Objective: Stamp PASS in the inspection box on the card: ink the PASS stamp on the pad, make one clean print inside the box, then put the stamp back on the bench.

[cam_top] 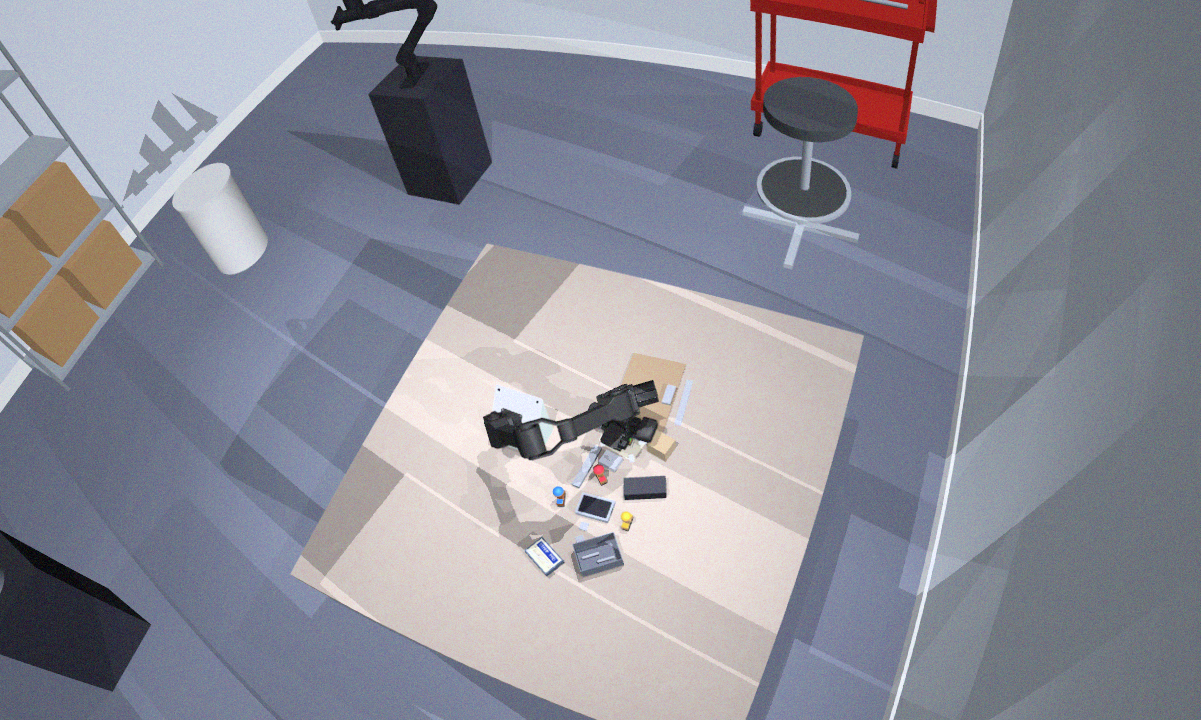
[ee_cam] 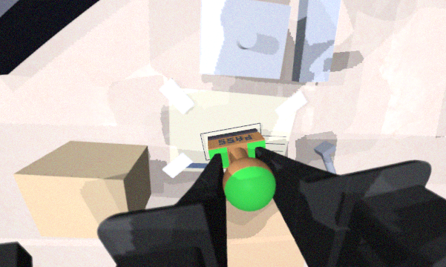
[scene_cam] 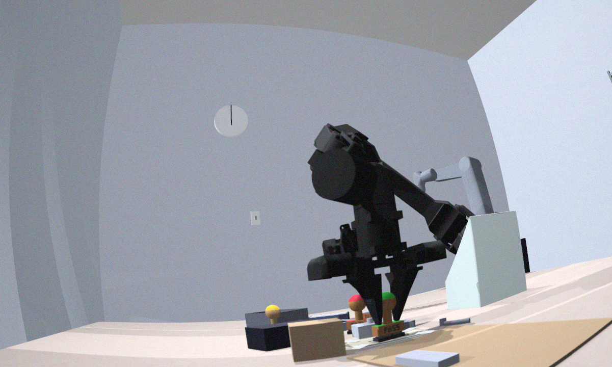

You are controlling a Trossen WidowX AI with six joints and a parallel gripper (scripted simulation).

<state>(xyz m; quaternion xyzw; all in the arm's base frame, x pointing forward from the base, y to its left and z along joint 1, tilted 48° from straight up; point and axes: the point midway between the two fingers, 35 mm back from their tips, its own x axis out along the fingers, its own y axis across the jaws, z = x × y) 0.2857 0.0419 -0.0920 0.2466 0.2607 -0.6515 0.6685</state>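
Now: the inspection card 1 cm to the right of my gripper tip and 3 cm below it. The rest, counted from my gripper tip: red-knobbed stamp: 1 cm behind, 13 cm to the right; then tan block: 10 cm ahead, 1 cm to the left; then black box: 11 cm ahead, 12 cm to the right, 1 cm below.
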